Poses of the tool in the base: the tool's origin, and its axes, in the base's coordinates. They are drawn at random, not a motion.
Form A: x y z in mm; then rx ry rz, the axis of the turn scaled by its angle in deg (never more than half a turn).
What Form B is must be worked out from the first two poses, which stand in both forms.
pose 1, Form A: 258.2 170.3 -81.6 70.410 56.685 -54.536
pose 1, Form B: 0.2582 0.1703 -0.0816 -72.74 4.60 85.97
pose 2, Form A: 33.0 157.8 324.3 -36.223 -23.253 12.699
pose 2, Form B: 0.0330 0.1578 0.3243 4.95 -25.60 -35.74
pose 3, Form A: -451.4 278.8 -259.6 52.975 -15.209 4.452
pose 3, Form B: -0.4514 0.2788 -0.2596 10.55 -11.12 54.33
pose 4, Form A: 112.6 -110.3 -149.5 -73.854 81.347 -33.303
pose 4, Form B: 0.1126 -0.1103 -0.1495 66.37 65.24 -135.77
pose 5, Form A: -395.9 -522.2 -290.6 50.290 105.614 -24.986
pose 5, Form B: -0.3959 -0.5222 -0.2906 -107.35 39.52 123.79
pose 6, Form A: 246.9 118.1 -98.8 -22.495 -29.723 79.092
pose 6, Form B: 0.2469 0.1181 -0.0988 82.50 -34.19 2.54
